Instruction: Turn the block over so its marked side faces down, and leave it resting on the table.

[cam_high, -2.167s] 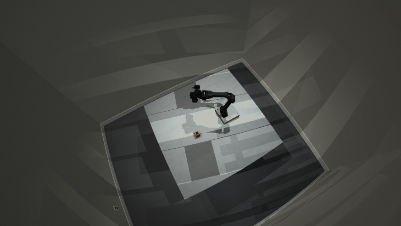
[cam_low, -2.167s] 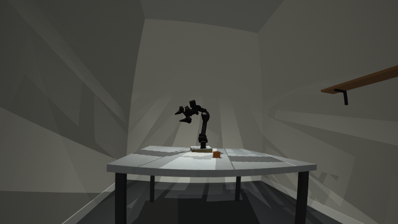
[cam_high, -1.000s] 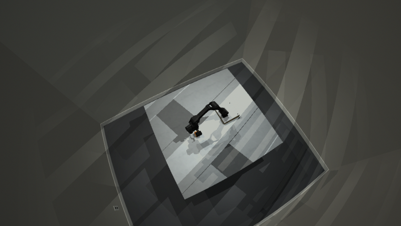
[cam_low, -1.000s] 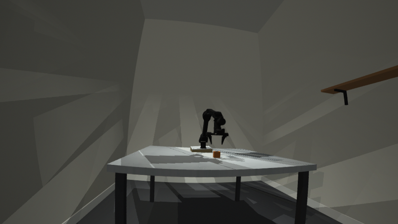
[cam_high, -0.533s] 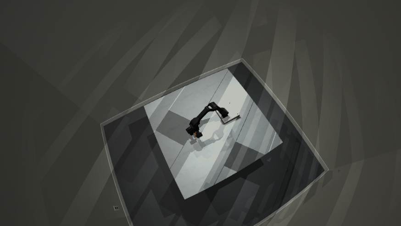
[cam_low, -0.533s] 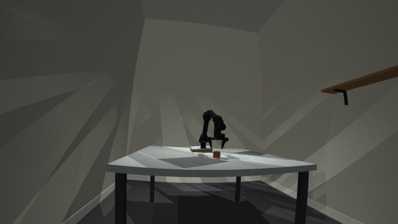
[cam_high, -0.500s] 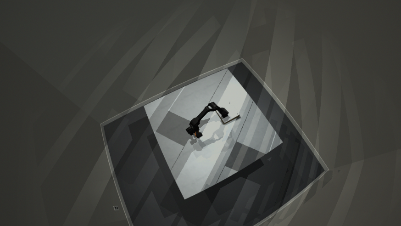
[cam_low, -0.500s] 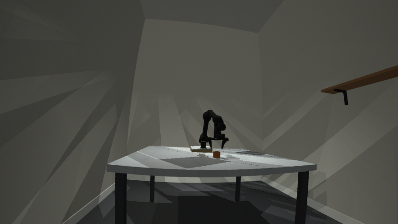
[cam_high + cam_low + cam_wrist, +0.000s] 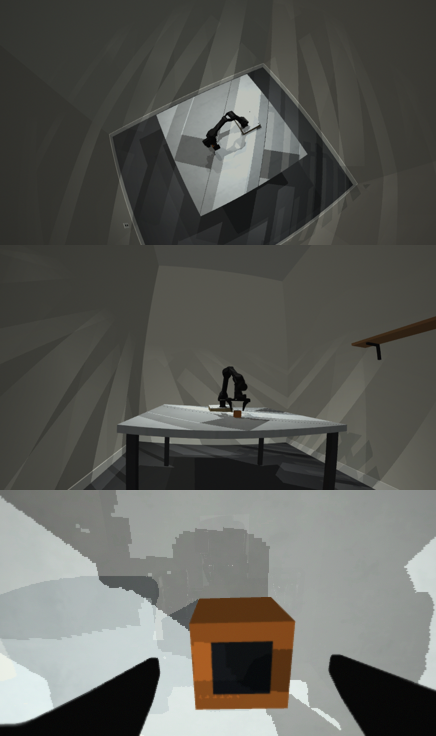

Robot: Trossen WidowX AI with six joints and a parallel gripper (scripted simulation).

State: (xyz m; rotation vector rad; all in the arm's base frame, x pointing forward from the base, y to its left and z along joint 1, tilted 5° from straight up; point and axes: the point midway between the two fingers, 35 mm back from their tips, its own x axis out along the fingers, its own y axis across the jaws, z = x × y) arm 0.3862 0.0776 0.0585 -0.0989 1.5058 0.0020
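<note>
My gripper tip is now 1 cm above the orange block.
</note>
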